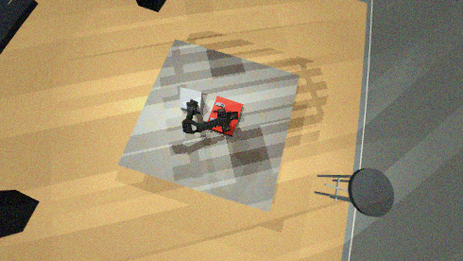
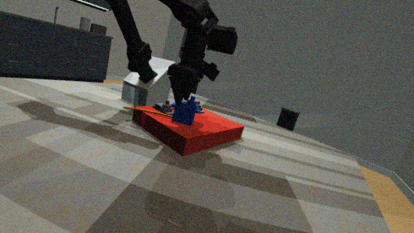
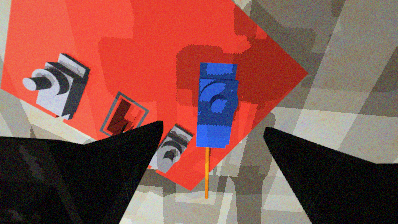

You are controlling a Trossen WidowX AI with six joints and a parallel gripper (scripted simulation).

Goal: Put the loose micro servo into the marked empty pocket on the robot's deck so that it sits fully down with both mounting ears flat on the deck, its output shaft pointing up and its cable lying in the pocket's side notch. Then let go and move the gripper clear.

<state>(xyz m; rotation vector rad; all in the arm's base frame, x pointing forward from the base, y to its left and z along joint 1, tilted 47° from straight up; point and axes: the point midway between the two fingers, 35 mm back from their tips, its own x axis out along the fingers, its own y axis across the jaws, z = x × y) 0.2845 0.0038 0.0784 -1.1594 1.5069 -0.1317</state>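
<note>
Right now my gripper tip is 90 mm to the right of the red deck, 80 mm above it and 20 mm short of it.
</note>
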